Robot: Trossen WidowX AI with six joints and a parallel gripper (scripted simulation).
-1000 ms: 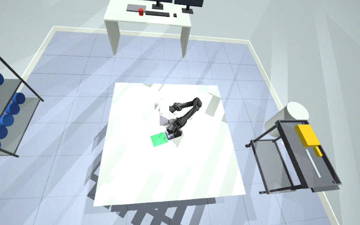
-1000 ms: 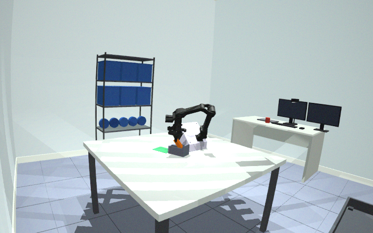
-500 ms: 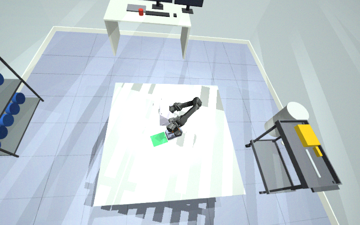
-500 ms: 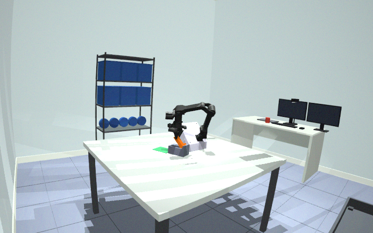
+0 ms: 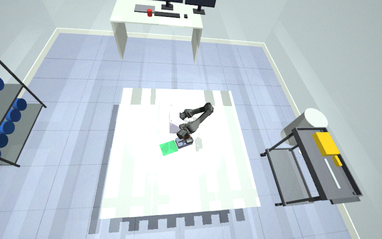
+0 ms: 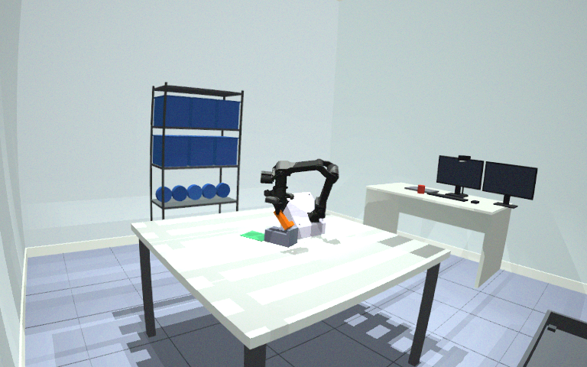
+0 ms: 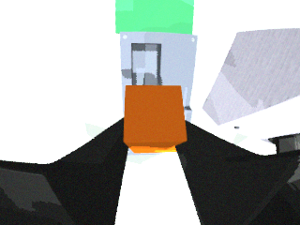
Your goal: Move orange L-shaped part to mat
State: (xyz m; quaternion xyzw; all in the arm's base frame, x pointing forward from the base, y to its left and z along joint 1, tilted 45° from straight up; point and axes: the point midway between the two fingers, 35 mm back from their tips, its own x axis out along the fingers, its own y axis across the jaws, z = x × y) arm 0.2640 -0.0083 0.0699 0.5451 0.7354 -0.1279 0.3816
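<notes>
My gripper tip is now 5 cm short of the green mat, 14 cm to the left of it and 17 cm above it. Also, from my gripper tip: orange L-shaped part: 3 cm behind, 2 cm to the left, 3 cm below.
</notes>
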